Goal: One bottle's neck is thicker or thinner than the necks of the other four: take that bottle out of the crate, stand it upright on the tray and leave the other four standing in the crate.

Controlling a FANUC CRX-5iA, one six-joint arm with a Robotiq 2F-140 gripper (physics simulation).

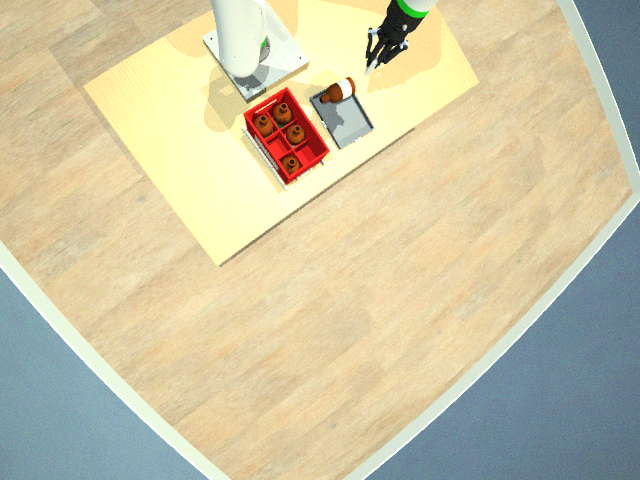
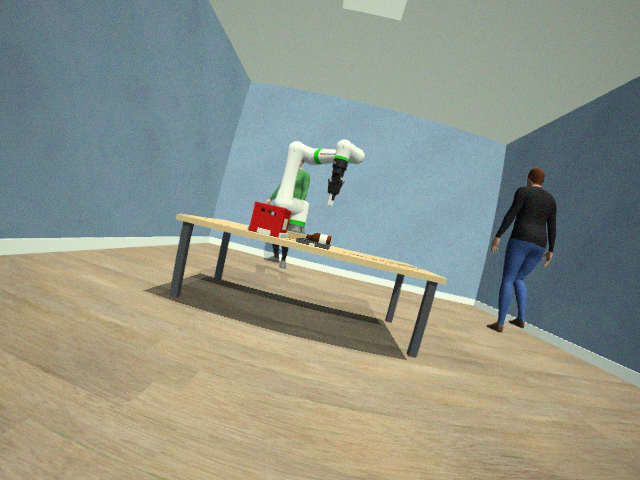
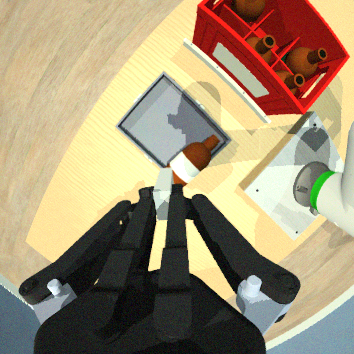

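A brown bottle with a white label lies on its side across one end of the grey tray, its neck over the tray and its base at or past the rim. The red crate stands beside the tray. Several brown bottles stand in its compartments, among them one at the end away from the robot base. My gripper is shut and empty, in the air above the table, beyond the tray on the side away from the crate.
The robot's base plate is fixed on the wooden table behind the crate and tray. A person in a black top stands right of the table. A person in green stands behind the arm.
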